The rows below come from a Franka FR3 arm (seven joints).
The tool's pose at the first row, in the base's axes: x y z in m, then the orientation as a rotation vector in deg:
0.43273, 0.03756, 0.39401, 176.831, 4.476, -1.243
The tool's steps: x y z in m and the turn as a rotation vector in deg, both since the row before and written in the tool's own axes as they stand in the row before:
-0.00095, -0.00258, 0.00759, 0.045, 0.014, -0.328
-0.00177, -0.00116, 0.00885, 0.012, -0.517, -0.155
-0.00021, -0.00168, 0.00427, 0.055, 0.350, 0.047
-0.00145, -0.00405, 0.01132, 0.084, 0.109, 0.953
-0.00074, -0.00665, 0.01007, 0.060, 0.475, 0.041
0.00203, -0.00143, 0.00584, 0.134, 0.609, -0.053
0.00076, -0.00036, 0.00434, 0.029, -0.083, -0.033
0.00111, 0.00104, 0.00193, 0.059, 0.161, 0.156
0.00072, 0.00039, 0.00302, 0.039, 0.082, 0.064
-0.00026, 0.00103, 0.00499, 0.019, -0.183, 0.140
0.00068, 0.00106, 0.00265, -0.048, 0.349, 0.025
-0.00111, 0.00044, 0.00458, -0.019, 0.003, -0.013
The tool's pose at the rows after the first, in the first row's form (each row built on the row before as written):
0.43155, 0.03967, 0.38631, 176.865, 4.984, -1.237
0.42961, 0.04025, 0.37744, 176.850, 5.202, -2.042
0.42921, 0.04168, 0.37309, 176.922, 5.145, -1.503
0.42735, 0.04504, 0.36160, 177.039, 3.678, -1.300
0.42620, 0.05113, 0.35122, 177.113, 3.634, -0.567
0.42814, 0.05235, 0.34530, 177.258, 3.742, 0.368
0.42891, 0.05254, 0.34095, 177.284, 3.791, 0.237
0.43007, 0.05146, 0.33907, 177.351, 3.557, 0.490
0.43082, 0.05096, 0.33607, 177.393, 3.462, 0.618
0.43064, 0.04970, 0.33113, 177.414, 3.239, 0.339
0.43137, 0.04855, 0.32853, 177.371, 3.211, 0.881
0.43033, 0.04786, 0.32396, 177.352, 3.231, 0.886

